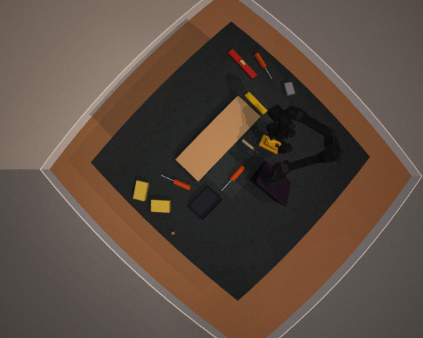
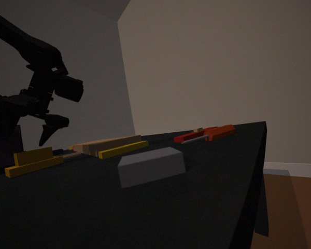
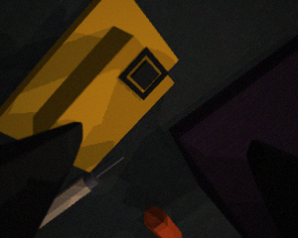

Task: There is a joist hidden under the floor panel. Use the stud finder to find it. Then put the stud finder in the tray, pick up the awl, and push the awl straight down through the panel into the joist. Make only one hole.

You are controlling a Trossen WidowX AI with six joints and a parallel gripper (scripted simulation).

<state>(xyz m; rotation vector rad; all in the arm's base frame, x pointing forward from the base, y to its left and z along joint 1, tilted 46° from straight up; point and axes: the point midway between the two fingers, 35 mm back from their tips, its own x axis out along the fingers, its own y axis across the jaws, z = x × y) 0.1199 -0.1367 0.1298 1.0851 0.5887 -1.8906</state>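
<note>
Now: the yellow stud finder 40 mm below my gripper tip, 20 mm to the right of it and 10 mm ahead of it. Also, from my gripper tip: awl 80 mm to the left, 80 mm below, 80 mm ahead; stud finder light 30 mm below, 20 mm to the right, 10 mm behind; yellow bar 250 mm ahead, 130 mm to the right, 80 mm below.
</note>
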